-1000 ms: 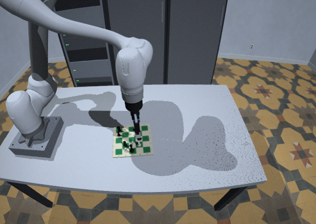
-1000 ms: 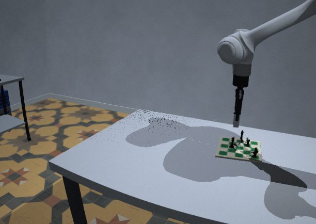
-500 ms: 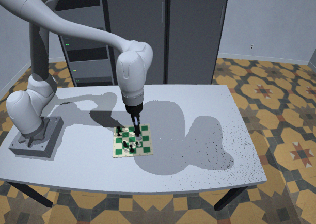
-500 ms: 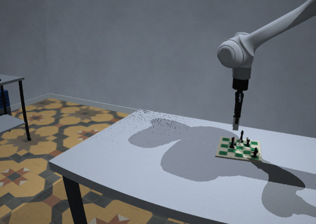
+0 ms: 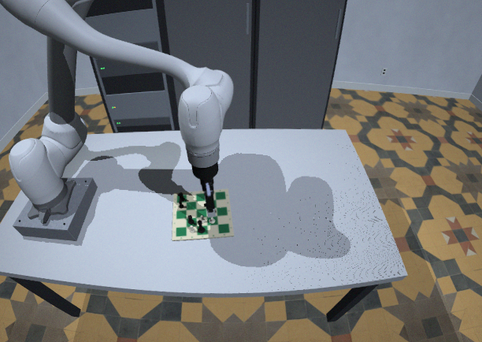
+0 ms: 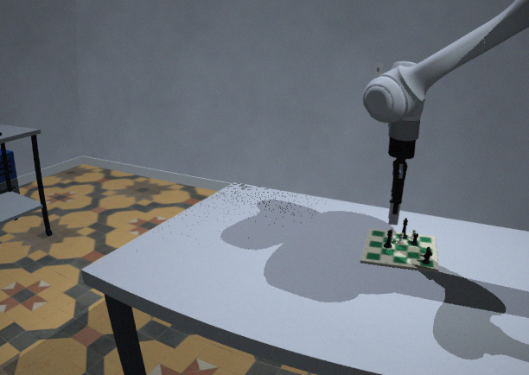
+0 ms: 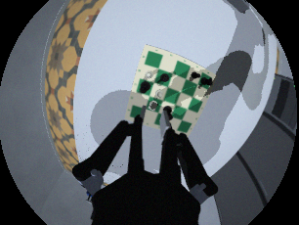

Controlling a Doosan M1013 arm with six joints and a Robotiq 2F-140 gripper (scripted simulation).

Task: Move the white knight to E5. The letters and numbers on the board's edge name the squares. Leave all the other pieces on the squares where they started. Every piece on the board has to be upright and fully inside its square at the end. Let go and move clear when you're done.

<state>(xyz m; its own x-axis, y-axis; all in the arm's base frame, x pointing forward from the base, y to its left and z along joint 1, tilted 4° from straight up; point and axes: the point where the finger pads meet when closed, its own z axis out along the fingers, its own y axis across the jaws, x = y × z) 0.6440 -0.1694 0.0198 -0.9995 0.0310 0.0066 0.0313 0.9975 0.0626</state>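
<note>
Now: hand 80 mm above the white knight. The rest, counted from my hand: green-and-cream chessboard 30 mm behind, 40 mm to the left, 100 mm below.
</note>
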